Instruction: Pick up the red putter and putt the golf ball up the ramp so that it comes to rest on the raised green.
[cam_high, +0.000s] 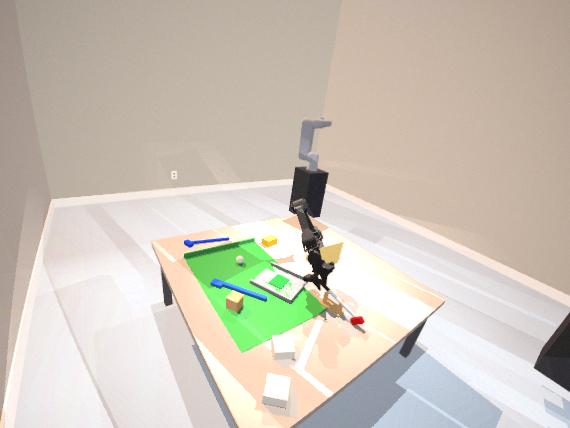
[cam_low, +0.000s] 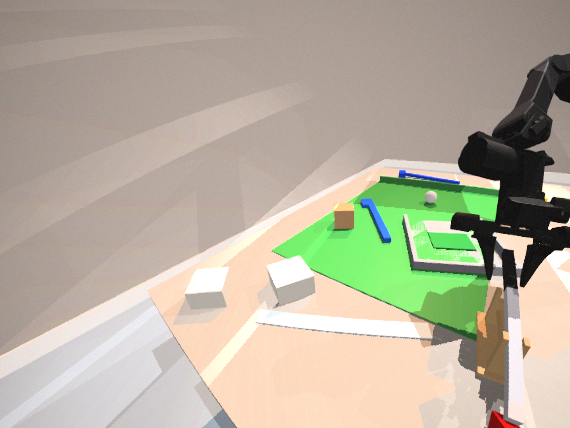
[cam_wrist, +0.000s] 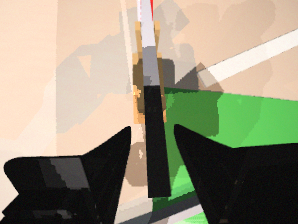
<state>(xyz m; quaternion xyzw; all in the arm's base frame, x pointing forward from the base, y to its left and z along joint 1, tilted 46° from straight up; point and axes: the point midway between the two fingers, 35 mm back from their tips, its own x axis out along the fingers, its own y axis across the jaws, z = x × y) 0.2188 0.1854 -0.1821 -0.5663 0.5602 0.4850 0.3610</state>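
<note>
The wooden stand lies 10 mm behind my gripper tip, 70 mm to the left of it and 40 mm below it. From my gripper tip the other things lie so: green mat: 270 mm ahead, 280 mm to the right, 70 mm below; then white golf ball: 240 mm ahead, 460 mm to the right, 50 mm below; then tan cube: 410 mm ahead, 150 mm to the right, 40 mm below.
</note>
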